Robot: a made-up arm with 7 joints. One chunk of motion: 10 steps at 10 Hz.
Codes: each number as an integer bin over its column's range. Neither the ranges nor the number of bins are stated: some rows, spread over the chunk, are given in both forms.
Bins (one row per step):
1: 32 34 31 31 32 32
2: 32 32 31 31 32 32
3: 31 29 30 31 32 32
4: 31 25 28 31 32 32
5: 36 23 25 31 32 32
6: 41 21 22 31 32 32
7: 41 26 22 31 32 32
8: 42 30 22 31 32 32
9: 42 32 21 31 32 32
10: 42 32 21 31 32 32
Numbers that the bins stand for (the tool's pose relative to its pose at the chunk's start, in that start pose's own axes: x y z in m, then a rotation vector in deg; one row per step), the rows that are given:
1: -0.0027 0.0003 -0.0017 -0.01 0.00 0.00
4: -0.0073 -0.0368 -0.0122 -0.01 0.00 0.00
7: 0.0387 -0.0327 -0.0332 -0.01 0.00 0.00
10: 0.0433 -0.0079 -0.0367 -0.01 0.00 0.00
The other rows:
2: -0.0027 -0.0079 -0.0017 -0.01 0.00 0.00
3: -0.0073 -0.0203 -0.0052 -0.01 0.00 0.00
5: 0.0157 -0.0451 -0.0227 -0.01 0.00 0.00
6: 0.0387 -0.0533 -0.0332 -0.01 0.00 0.00
8: 0.0433 -0.0162 -0.0332 -0.01 0.00 0.00
9: 0.0433 -0.0079 -0.0367 -0.01 0.00 0.00

